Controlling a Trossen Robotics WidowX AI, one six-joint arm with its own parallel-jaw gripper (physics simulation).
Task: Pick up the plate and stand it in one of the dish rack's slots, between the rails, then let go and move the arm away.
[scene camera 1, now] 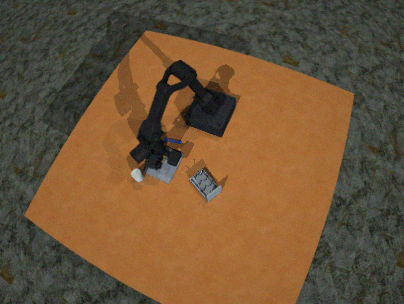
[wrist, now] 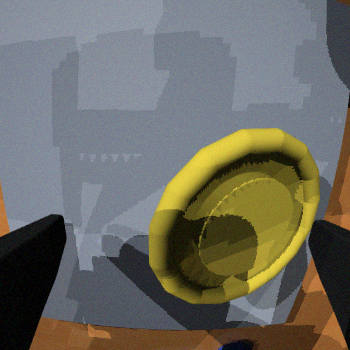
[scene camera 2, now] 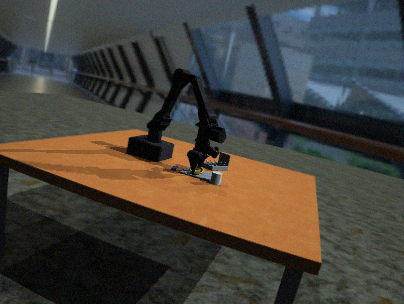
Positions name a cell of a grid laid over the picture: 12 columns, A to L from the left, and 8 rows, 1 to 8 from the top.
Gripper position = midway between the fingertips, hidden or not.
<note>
My gripper (wrist: G6) is open and touches a yellow plate (wrist: I5). Also in view: a grey mat (wrist: D3).
</note>
